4 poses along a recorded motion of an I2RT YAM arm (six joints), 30 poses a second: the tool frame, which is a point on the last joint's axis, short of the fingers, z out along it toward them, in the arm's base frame.
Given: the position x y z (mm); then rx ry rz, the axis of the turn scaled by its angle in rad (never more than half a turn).
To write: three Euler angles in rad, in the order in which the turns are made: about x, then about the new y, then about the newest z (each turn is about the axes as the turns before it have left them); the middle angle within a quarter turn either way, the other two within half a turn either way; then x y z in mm. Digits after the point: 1 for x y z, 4 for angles.
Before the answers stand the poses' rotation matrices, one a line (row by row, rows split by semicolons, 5 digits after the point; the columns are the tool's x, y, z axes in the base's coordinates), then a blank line. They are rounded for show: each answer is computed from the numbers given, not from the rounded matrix.
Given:
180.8 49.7 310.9 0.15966 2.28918 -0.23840
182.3 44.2 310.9 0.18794 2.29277 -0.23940
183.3 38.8 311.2 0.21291 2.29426 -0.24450
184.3 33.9 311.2 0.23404 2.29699 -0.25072
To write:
-0.66354 0.19135 0.72326; 0.03821 0.97415 -0.22266; -0.74716 -0.12011 -0.65370
-0.66476 0.21128 0.71656; 0.05870 0.97098 -0.23184; -0.74475 -0.11206 -0.65787
-0.66472 0.23023 0.71073; 0.07528 0.96713 -0.24289; -0.74329 -0.10795 -0.66020
-0.66576 0.24659 0.70424; 0.08886 0.96330 -0.25330; -0.74085 -0.10606 -0.66324

2.8133 0.8085 -2.8608 180.8 49.7 310.9
2.8028 0.7989 -2.8339 182.3 44.2 310.9
2.7891 0.7905 -2.8082 183.3 38.8 311.2
2.7768 0.7814 -2.7869 184.3 33.9 311.2

